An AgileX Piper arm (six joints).
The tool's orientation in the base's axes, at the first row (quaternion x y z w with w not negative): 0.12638 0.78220 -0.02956 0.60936
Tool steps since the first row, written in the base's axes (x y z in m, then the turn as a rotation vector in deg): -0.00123 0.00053 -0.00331 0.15 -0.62 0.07; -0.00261 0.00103 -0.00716 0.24 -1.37 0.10; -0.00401 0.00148 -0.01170 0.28 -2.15 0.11; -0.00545 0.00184 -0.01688 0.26 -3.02 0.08; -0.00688 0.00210 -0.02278 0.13 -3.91 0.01; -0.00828 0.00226 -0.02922 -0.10 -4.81 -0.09; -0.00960 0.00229 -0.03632 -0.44 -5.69 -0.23; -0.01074 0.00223 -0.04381 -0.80 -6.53 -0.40; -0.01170 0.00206 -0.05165 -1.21 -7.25 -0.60
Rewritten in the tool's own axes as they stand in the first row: 0.00354 -0.00013 -0.00042 -0.20 -0.56 0.25; 0.00763 -0.00039 -0.00084 -0.37 -1.26 0.48; 0.01238 -0.00077 -0.00110 -0.52 -2.00 0.67; 0.01774 -0.00132 -0.00121 -0.62 -2.85 0.83; 0.02378 -0.00203 -0.00110 -0.67 -3.75 0.90; 0.03031 -0.00290 -0.00081 -0.67 -4.68 0.89; 0.03743 -0.00395 -0.00025 -0.60 -5.63 0.78; 0.04487 -0.00508 0.00059 -0.49 -6.54 0.65; 0.05259 -0.00631 0.00172 -0.32 -7.35 0.46
